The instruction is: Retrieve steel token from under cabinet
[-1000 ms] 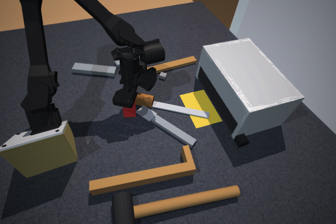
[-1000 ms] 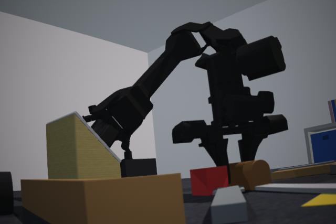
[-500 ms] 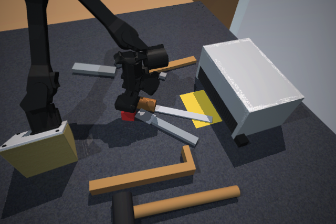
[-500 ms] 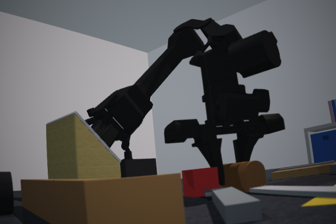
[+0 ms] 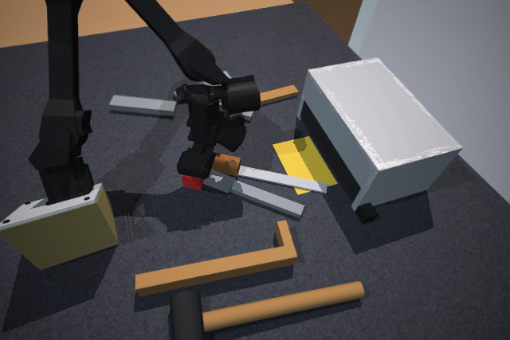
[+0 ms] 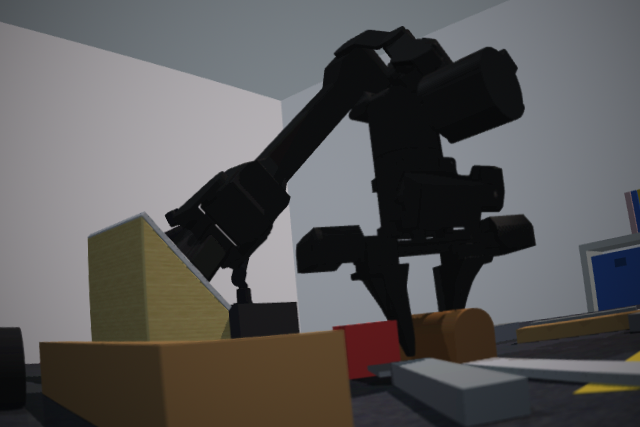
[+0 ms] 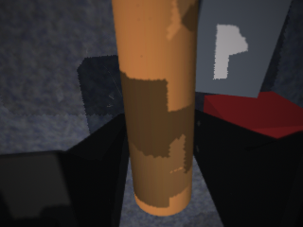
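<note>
My gripper tip is 4 cm past the red cube, 3 cm to the left of it and 1 cm below it. Round my gripper tip: grey bar: 23 cm to the left, 10 cm behind; small grey cube: 14 cm ahead, 12 cm to the left; wooden strip: 16 cm to the left, 16 cm ahead.
</note>
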